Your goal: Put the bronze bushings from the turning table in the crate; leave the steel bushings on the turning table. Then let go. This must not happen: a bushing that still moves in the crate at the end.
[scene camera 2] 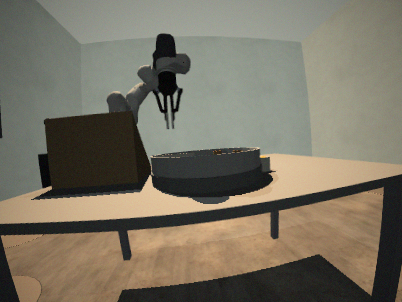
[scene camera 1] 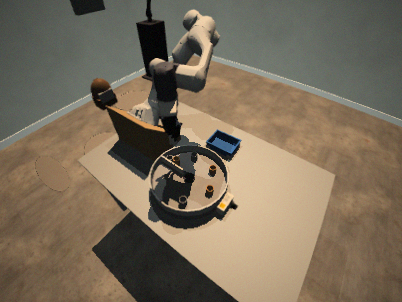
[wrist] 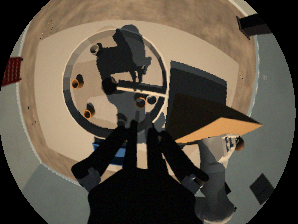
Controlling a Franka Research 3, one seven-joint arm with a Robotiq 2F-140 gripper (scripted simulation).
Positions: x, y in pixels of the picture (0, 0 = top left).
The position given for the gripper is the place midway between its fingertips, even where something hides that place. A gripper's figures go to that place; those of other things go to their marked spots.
Scene:
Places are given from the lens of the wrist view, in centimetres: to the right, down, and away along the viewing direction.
gripper (wrist: 142, 117): -1, 1, 22
turning table (wrist: 125, 61): -8, -18, 30

